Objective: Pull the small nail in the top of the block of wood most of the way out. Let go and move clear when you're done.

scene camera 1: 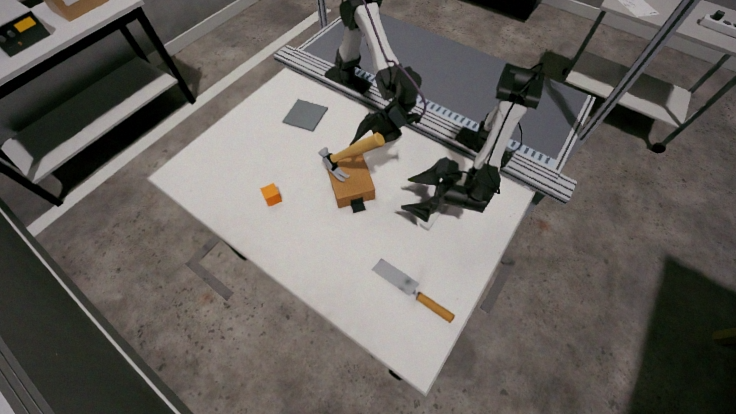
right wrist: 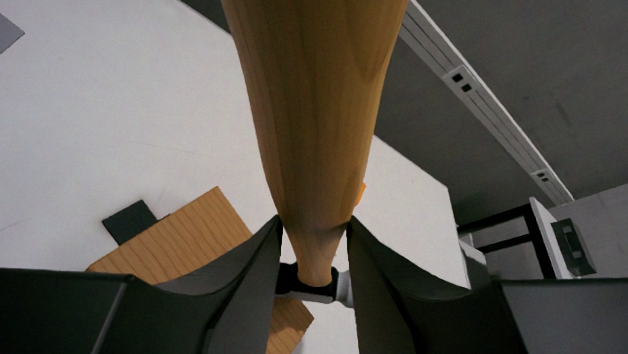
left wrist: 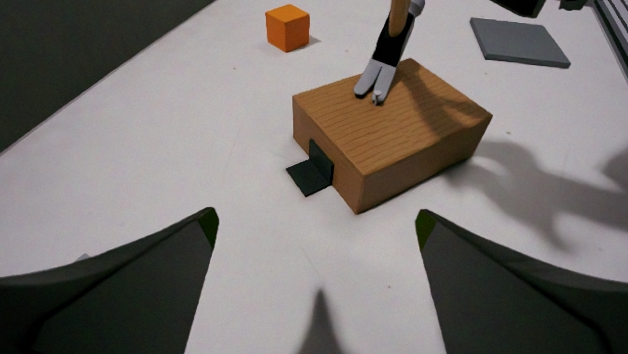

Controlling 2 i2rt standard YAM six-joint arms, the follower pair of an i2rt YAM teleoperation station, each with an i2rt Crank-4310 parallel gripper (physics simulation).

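Frame: origin at the left arm's base, x left, y up, z ahead, level; millimetres.
Where they show: left gripper, fingertip midpoint: [scene camera 1: 404, 192] [left wrist: 316, 213]; right gripper, fingertip midpoint: [scene camera 1: 353, 150] [right wrist: 314, 220]; left arm's base at its link origin: [scene camera 1: 482, 147]; right arm's base at its link origin: [scene camera 1: 347, 80].
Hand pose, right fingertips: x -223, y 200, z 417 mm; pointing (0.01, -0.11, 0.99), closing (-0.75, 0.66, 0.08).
Note:
Each offset is from my right fingertips to the top centre of the thing. "spot": to the spot under its first point.
The wooden block @[dx -33, dy -146, dz -6 mm] [scene camera 1: 360, 185] [left wrist: 390, 135] [right wrist: 170, 245] lies flat on the table. The small nail @[dx -23, dy -131, dz +8 mm] [left wrist: 377, 94] stands in its top; in the left wrist view its head shows at the claw tips, overlapping the right-hand prong. Whether it sits in the slot is unclear. The hammer [scene camera 1: 360, 146] [left wrist: 398, 17] [right wrist: 320, 125] slants up from the block, claw down on or very near its top. My right gripper [scene camera 1: 356, 148] [right wrist: 314, 220] is shut on the handle near the head. My left gripper [scene camera 1: 406, 194] [left wrist: 316, 213] is open and empty, beside the block.
A black bracket @[spot: dx +42, dy -198, dz +41 mm] [scene camera 1: 358, 205] [left wrist: 312, 175] [right wrist: 129, 221] stands against the block's end. An orange cube @[dx -186, dy -156, dz +196 mm] [scene camera 1: 270, 194] [left wrist: 287, 27] [right wrist: 361, 194] and a grey square plate @[dx -371, dy -192, dz -128 mm] [scene camera 1: 305, 115] [left wrist: 520, 42] lie farther off. A flat-bladed tool with a wooden handle @[dx +333, dy -152, dz +152 mm] [scene camera 1: 434, 307] lies near the table's lower corner.

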